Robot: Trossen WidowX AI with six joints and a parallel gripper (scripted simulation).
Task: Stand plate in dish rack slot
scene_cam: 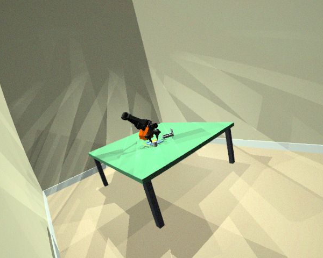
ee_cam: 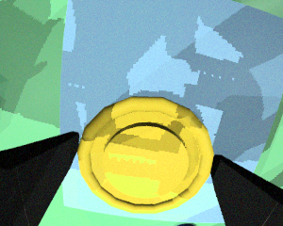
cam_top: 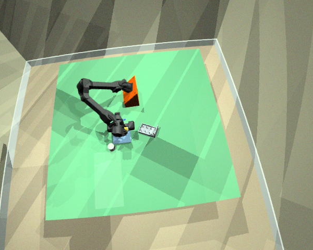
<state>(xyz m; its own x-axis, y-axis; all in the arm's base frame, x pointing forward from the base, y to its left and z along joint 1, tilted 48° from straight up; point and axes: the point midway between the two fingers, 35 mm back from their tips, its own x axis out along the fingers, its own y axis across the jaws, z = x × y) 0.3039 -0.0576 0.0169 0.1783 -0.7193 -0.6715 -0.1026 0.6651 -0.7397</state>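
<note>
My gripper tip is now 2 cm short of the light blue mat, 1 cm to the left of it and 1 cm above it. The rest, counted from my gripper tip: grey dish rack 1 cm behind, 18 cm to the left, 1 cm above; yellow plate 1 cm above; white cup 13 cm ahead, 7 cm to the right, 2 cm above.
</note>
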